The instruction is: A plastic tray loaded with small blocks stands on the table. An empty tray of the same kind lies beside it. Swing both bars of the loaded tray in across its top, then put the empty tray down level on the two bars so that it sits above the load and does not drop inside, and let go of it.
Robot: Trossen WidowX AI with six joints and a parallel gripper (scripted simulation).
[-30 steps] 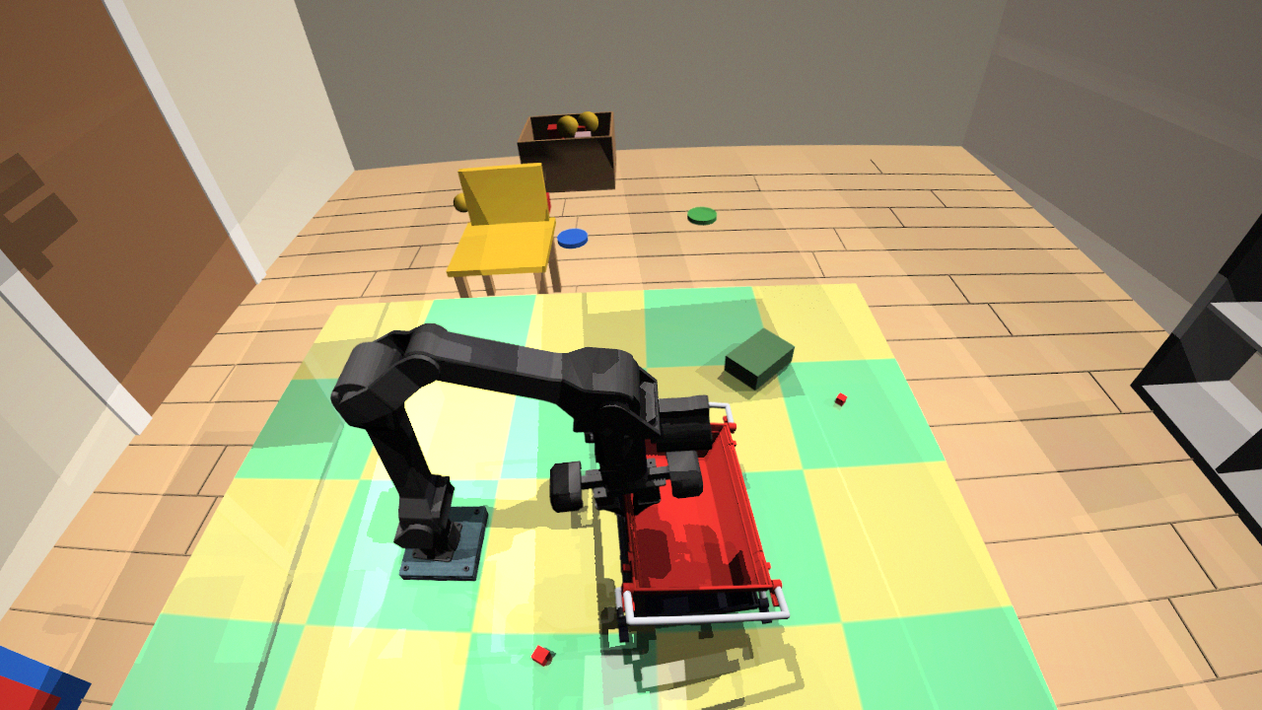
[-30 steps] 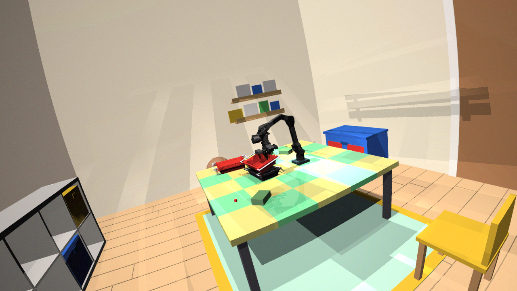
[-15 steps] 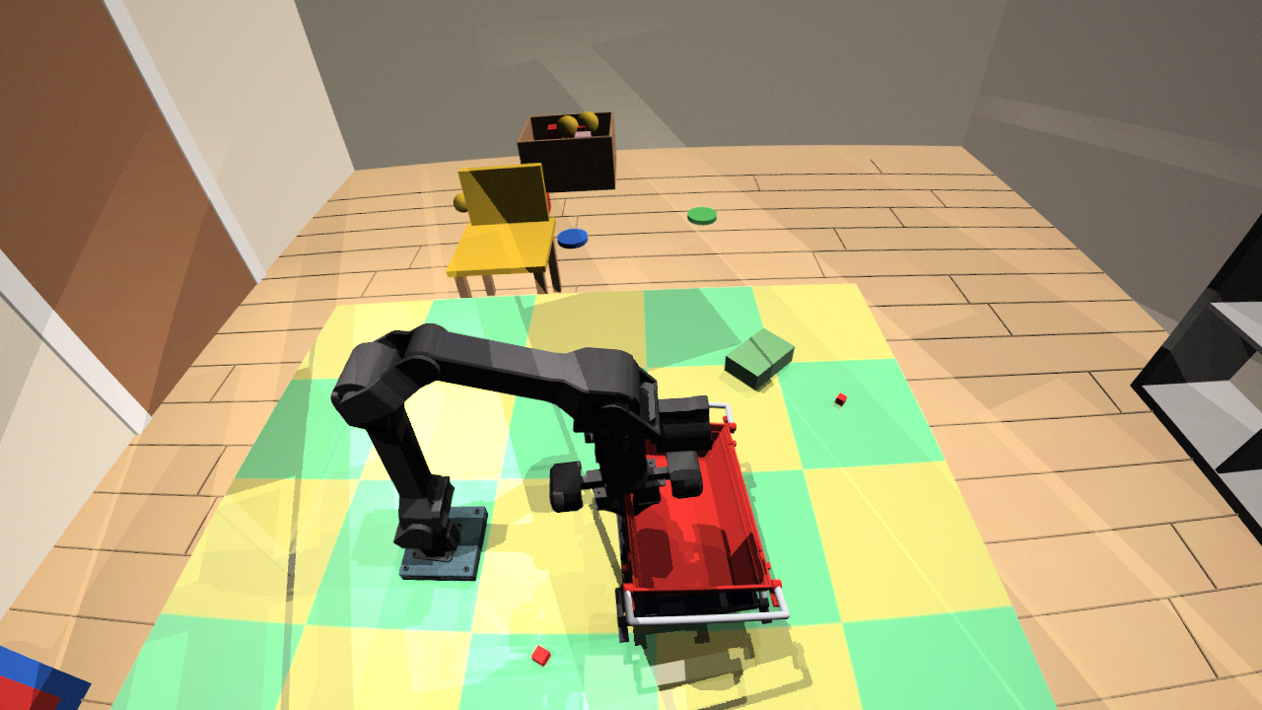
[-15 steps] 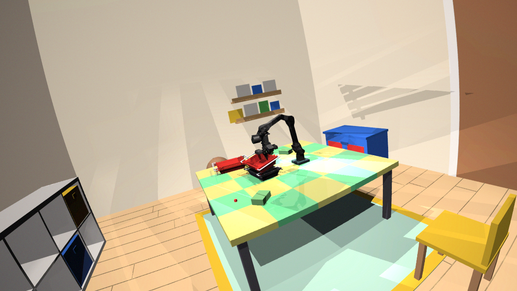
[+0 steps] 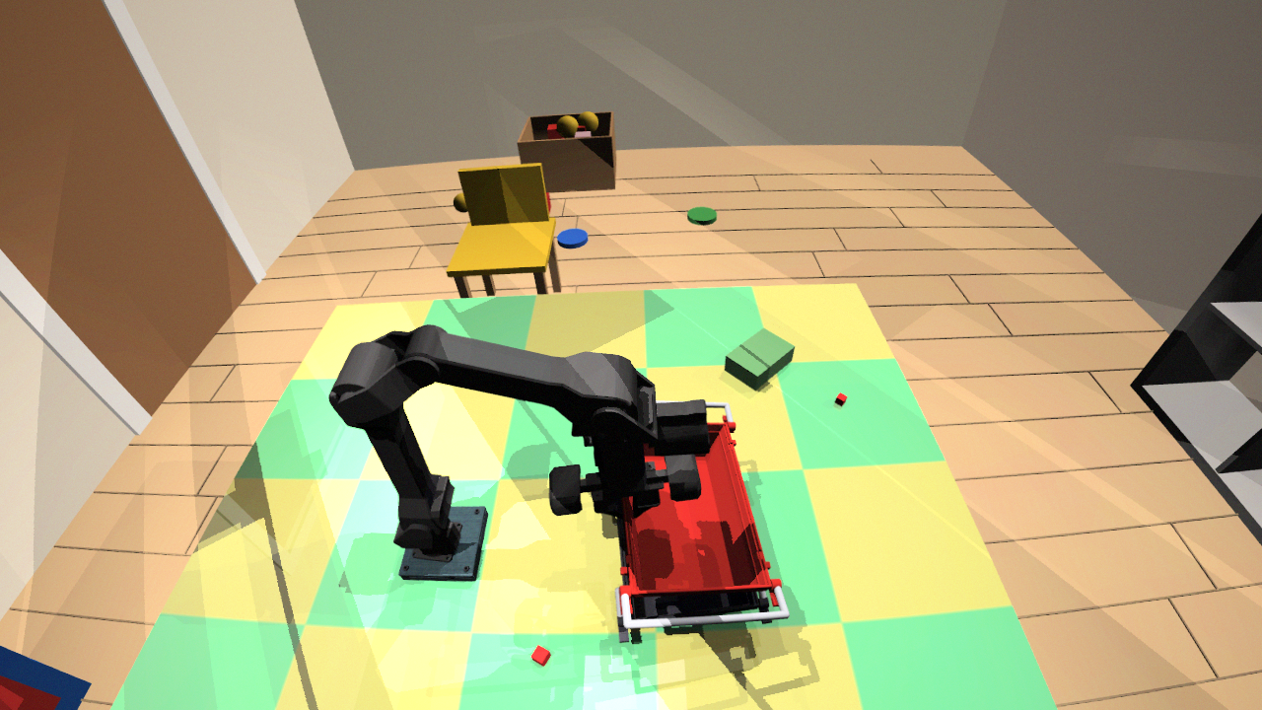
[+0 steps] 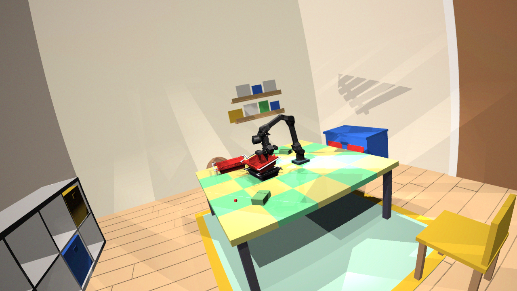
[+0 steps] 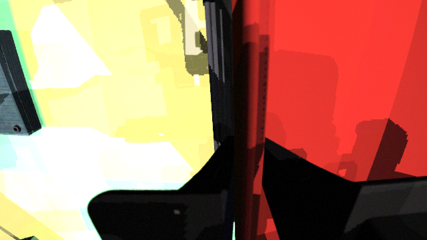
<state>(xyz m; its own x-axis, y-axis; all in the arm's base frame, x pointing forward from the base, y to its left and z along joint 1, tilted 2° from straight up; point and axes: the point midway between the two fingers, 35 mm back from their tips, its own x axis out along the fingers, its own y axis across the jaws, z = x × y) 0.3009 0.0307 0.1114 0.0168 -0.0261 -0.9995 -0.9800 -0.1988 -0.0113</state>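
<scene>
Now: the red tray 80 mm ahead of my gripper tip, 20 mm to the left of it and 20 mm above it.
</scene>
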